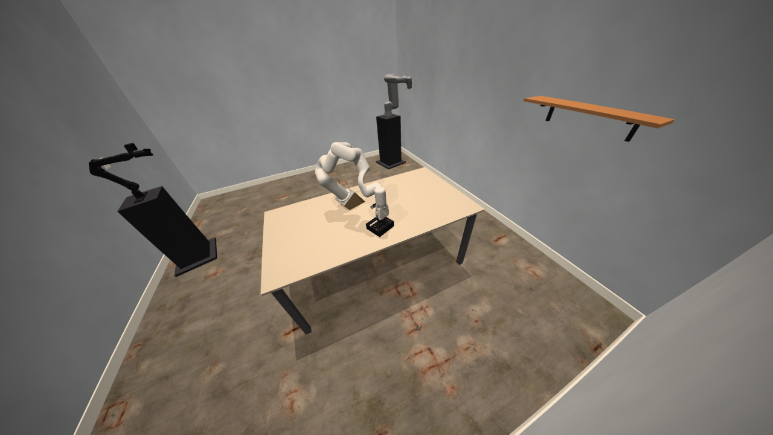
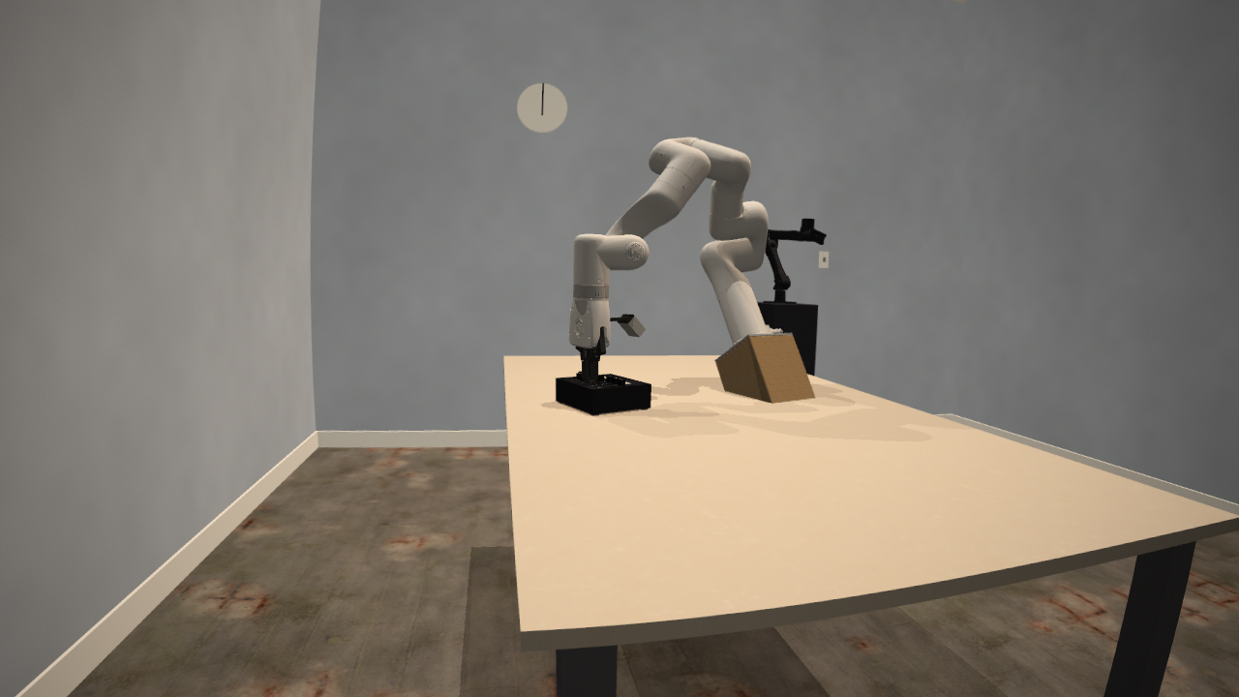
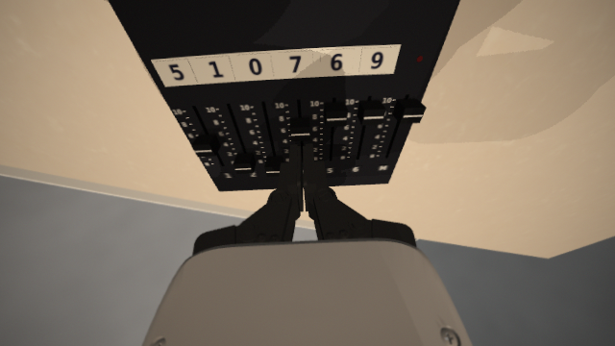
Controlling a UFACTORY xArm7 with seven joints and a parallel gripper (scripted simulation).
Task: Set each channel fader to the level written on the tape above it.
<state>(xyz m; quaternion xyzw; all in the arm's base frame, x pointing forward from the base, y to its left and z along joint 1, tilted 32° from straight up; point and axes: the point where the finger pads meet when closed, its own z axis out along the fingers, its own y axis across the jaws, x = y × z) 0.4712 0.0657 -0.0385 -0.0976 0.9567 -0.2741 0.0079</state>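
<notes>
My gripper is now 1 cm short of the channel 3 fader cap, 2 cm to the left of it and 2 cm above it. Round my hand: channel 2 fader cap (1 cm ahead, 4 cm to the right, 2 cm below); channel 4 fader cap (3 cm behind, 2 cm below); channel 5 fader cap (4 cm behind, 2 cm to the left, 2 cm below).
</notes>
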